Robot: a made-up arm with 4 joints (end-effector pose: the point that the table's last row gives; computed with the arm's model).
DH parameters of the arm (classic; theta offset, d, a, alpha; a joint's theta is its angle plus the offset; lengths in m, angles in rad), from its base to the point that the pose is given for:
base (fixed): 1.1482 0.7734 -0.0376 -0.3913
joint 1: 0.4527 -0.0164 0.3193 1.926
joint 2: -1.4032 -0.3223 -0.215 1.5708
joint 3: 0 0.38 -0.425 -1.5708
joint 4: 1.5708 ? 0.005 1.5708
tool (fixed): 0 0.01 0 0
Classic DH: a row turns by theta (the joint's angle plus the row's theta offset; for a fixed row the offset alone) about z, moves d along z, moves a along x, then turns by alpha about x.
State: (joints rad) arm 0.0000 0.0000 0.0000 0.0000
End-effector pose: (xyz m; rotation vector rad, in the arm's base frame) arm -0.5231 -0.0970 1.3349 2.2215 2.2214 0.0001
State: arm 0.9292 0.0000 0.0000 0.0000
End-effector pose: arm -0.2982 -0.2482 1.4451 1.0266 2.7989 -0.4833
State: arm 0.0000 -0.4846 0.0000 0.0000
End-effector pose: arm -0.5231 0.2397 1.4371 1.9508 1.9507 -0.4821
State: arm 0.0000 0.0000 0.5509 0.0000
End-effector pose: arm -0.7120 -0.0970 1.1736 1.9100 1.9099 0.5399
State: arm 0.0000 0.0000 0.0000 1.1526
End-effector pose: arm -0.5231 -0.0908 1.3454 -1.5102 -1.5102 -0.9816
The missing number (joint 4, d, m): -0.191
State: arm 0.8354 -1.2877 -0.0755 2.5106
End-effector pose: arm -0.9415 0.3692 1.1581 -1.0466 -1.8773 -0.2781
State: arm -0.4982 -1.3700 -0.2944 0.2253
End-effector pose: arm -0.0138 0.8589 1.3468 2.2966 1.0697 -1.2521
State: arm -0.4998 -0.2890 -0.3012 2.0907
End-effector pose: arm -0.3601 0.1602 1.4714 -1.2717 -0.4439 -1.6464
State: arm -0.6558 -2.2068 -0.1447 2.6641
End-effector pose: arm 0.2459 1.1116 0.8638 -2.5164 -1.1459 -0.9847
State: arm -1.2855 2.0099 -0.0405 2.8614
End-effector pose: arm -0.0340 0.5426 0.1384 2.6088 0.5690 -1.3677
